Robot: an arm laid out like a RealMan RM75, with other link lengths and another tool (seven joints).
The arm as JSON. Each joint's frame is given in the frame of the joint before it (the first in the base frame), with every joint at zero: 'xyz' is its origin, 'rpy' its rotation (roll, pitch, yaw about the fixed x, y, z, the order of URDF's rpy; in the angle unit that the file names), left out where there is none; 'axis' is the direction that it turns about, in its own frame. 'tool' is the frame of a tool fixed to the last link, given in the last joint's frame.
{
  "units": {
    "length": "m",
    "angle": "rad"
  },
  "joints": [
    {
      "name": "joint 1",
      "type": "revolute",
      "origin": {
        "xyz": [
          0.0,
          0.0,
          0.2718
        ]
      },
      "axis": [
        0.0,
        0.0,
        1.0
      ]
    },
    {
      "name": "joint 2",
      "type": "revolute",
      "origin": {
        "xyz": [
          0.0,
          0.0,
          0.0
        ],
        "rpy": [
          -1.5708,
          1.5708,
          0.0
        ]
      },
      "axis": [
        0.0,
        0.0,
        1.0
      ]
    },
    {
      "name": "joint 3",
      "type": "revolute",
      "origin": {
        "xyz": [
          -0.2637,
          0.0,
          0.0
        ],
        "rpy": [
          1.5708,
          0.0,
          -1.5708
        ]
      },
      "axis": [
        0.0,
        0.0,
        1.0
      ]
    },
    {
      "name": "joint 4",
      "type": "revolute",
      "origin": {
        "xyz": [
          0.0,
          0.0,
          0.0
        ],
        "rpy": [
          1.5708,
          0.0,
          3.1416
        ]
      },
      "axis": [
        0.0,
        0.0,
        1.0
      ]
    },
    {
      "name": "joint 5",
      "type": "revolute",
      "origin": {
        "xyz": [
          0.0,
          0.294,
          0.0
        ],
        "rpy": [
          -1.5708,
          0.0,
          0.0
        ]
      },
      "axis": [
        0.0,
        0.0,
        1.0
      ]
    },
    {
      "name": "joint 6",
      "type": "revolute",
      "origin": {
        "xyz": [
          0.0,
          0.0,
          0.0
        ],
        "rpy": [
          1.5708,
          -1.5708,
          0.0
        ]
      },
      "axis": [
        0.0,
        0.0,
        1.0
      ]
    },
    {
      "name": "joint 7",
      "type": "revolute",
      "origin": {
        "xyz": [
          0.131,
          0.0,
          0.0
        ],
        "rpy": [
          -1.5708,
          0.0,
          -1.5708
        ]
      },
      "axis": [
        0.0,
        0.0,
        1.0
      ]
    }
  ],
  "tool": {
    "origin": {
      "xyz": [
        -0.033,
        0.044,
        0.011
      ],
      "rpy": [
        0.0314,
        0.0,
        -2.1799
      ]
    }
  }
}
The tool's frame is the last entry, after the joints.
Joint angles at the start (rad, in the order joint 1, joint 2, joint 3, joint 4, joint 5, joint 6, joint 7):
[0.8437, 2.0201, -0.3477, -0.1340, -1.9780, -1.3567, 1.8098]
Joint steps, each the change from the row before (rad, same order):
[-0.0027, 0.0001, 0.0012, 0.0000, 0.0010, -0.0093, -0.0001]
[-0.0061, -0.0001, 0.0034, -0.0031, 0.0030, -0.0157, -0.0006]
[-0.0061, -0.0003, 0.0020, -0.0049, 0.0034, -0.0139, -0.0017]
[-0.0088, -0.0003, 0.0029, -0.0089, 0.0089, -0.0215, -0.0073]
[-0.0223, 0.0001, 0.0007, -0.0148, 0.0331, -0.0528, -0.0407]
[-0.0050, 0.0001, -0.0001, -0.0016, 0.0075, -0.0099, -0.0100]
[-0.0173, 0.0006, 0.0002, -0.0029, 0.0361, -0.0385, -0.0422]
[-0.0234, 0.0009, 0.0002, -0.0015, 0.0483, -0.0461, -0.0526]
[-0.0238, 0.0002, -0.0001, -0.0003, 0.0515, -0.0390, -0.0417]
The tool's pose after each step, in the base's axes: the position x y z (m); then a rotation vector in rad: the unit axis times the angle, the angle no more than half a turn. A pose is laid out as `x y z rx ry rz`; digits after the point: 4 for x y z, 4 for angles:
0.2939 0.4541 -0.0698 1.3072 -2.3196 -1.0150
0.2945 0.4524 -0.0684 1.3019 -2.3071 -1.0201
0.2955 0.4512 -0.0663 1.3008 -2.2961 -1.0266
0.2966 0.4503 -0.0625 1.3050 -2.2750 -1.0430
0.2988 0.4477 -0.0546 1.3335 -2.2109 -1.0930
0.2995 0.4469 -0.0533 1.3392 -2.1981 -1.1044
0.3006 0.4446 -0.0485 1.3592 -2.1417 -1.1572
0.3028 0.4412 -0.0423 1.3786 -2.0729 -1.2302
0.3062 0.4377 -0.0355 1.3827 -2.0148 -1.3075

